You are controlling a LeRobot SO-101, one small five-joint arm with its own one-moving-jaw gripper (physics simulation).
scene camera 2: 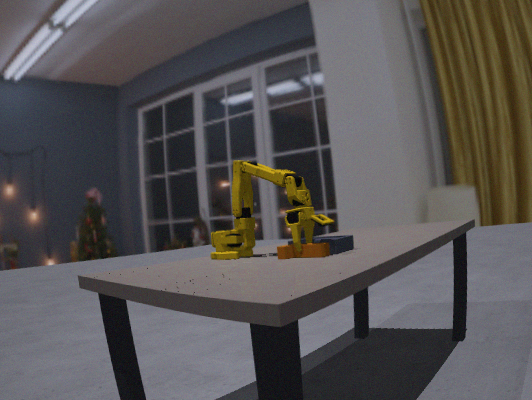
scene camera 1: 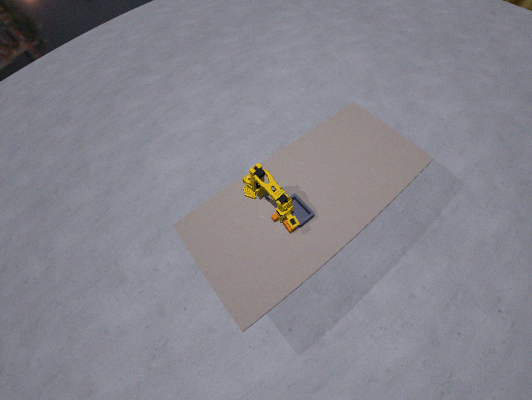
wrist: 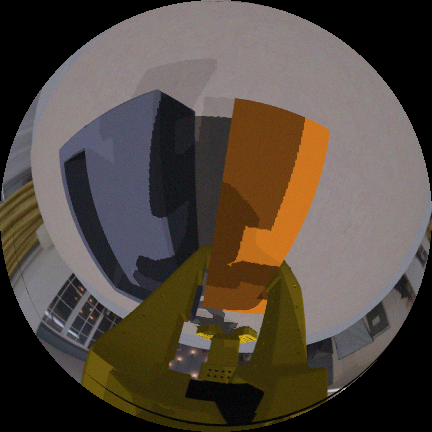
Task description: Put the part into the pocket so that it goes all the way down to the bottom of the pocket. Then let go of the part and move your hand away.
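Seen in the pictures: end effector, tool point: [scene camera 2: 308,247] [wrist: 212,254]; arm's base, origin of the base link: [scene camera 2: 238,257] [scene camera 1: 256,192] [wrist: 227,328].
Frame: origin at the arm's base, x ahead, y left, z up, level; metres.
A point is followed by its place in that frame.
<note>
The long orange part [scene camera 1: 290,228] @[x 0.262, y -0.005, z 0.031 m] [scene camera 2: 318,250] @[x 0.262, y -0.015, z 0.017 m] [wrist: 265,165] is outside the pocket, beside one of its long walls. It looks level and very low over the table; whether it touches the table I cannot tell. The pocket is a blue-grey open tray [scene camera 1: 312,216] @[x 0.282, y 0.109, z 0.027 m] [scene camera 2: 342,243] @[x 0.280, y 0.067, z 0.022 m] [wrist: 125,175], with part of its inside showing in the wrist view. A narrow shaded strip of table shows between tray and part there. My yellow gripper [scene camera 1: 283,220] @[x 0.210, y 0.022, z 0.020 m] [scene camera 2: 302,246] @[x 0.210, y 0.022, z 0.020 m] [wrist: 245,256] @[x 0.210, y 0.022, z 0.020 m] is shut on the orange part, one jaw on each side. The arm hides the part's middle in the first scene view.
The beige table top [scene camera 1: 350,150] @[x 0.126, y 0.549, z 0.000 m] [scene camera 2: 175,285] @[x 0.205, y -0.383, z 0.000 m] lies under the arm and the tray. The yellow arm base [scene camera 1: 250,187] @[x -0.015, y -0.020, z 0.050 m] [scene camera 2: 232,245] @[x -0.005, y -0.012, z 0.033 m] stands behind the part, near the table's long edge. Dark table legs [scene camera 2: 277,360] show below the top.
</note>
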